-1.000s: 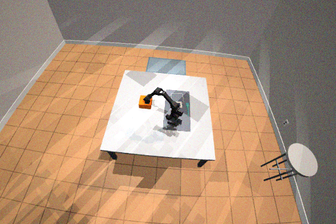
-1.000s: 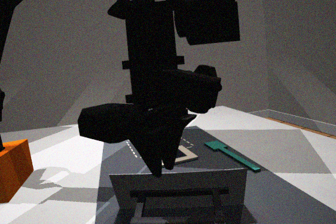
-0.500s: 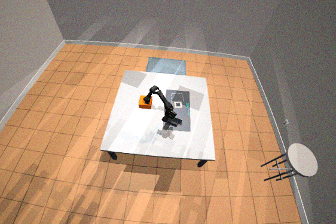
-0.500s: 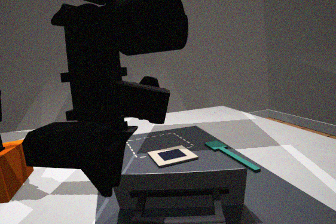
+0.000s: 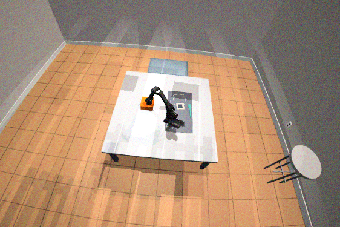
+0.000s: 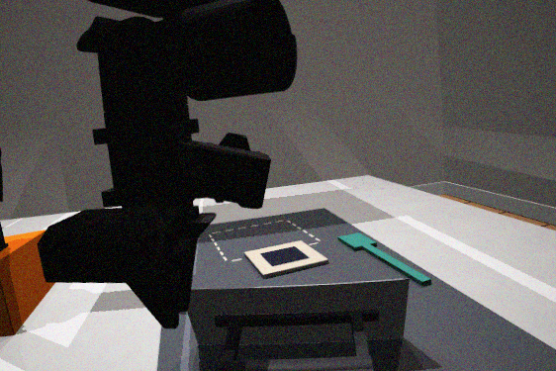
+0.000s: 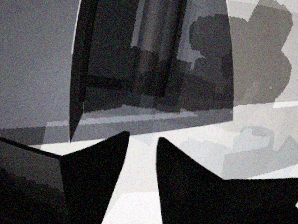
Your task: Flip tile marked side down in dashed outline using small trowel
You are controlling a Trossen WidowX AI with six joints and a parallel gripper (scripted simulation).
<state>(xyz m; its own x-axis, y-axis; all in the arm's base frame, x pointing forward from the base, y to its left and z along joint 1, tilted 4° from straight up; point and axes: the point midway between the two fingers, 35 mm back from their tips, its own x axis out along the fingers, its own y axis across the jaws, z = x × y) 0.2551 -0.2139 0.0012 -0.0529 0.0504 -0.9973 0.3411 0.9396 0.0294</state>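
Now: the dark mat 15 cm ahead of my gripper tip, 20 cm to the left of it and 10 cm below it. From my gripper tip the other things lie so: teal strip: 28 cm ahead, 22 cm to the left, 7 cm below; then cream tile: 16 cm ahead, 26 cm to the left, 7 cm below.
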